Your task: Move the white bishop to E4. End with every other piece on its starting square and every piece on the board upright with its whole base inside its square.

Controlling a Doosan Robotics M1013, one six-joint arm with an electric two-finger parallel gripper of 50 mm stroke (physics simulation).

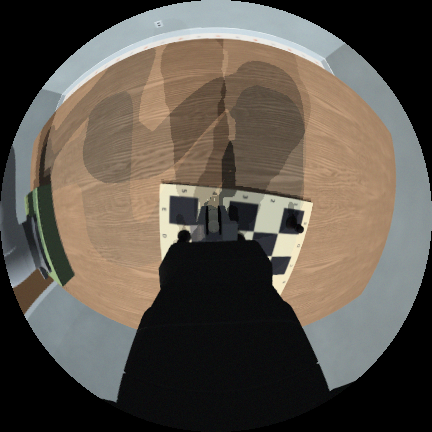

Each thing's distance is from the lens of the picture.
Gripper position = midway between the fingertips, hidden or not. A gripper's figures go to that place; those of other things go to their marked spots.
gripper [212, 214]: 17 cm
chessboard [259, 216]: 19 cm
